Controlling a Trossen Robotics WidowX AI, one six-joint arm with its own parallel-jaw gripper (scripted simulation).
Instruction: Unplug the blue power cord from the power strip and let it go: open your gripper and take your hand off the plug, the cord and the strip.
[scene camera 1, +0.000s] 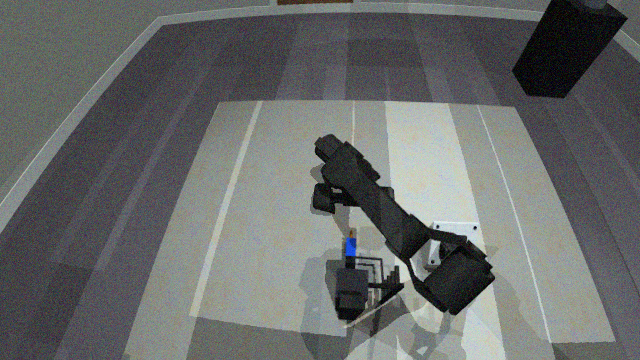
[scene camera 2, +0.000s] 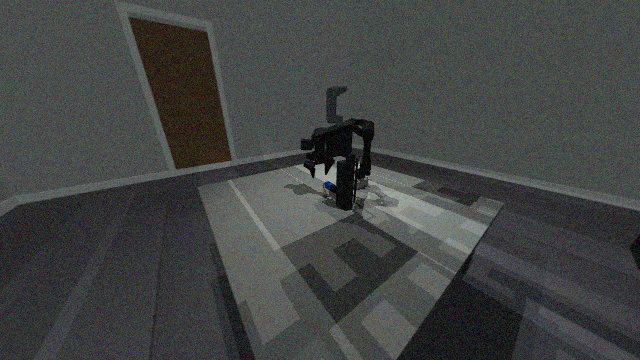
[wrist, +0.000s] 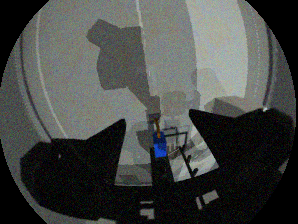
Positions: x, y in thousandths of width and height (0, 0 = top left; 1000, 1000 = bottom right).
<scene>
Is the gripper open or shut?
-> Open.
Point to the gripper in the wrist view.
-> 529, 525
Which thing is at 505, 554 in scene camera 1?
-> The gripper.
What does the gripper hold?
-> Nothing.
</scene>
